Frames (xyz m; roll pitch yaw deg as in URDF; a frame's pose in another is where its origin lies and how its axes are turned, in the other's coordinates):
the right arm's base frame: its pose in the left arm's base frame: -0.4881 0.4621 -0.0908 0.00 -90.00 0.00
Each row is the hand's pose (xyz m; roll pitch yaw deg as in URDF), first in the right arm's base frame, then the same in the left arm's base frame.
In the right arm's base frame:
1: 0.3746 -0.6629 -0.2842 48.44 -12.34 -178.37
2: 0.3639 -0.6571 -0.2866 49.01 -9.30 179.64
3: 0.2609 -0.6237 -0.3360 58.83 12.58 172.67
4: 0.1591 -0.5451 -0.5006 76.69 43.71 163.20
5: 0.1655 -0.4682 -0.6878 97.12 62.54 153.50
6: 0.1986 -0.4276 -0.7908 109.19 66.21 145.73
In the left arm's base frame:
1: -0.2039 -0.2008 0.2838 56.02 77.55 -172.59
2: -0.2015 -0.1950 0.2731 46.78 80.69 177.80
3: -0.1521 -0.1616 0.1701 -90.60 75.47 29.76
4: 0.0125 -0.0830 0.0683 -79.71 43.79 16.82
5: 0.1997 -0.0061 0.0747 -53.55 24.37 13.06
6: 0.3027 0.0345 0.1078 -34.14 19.47 13.94

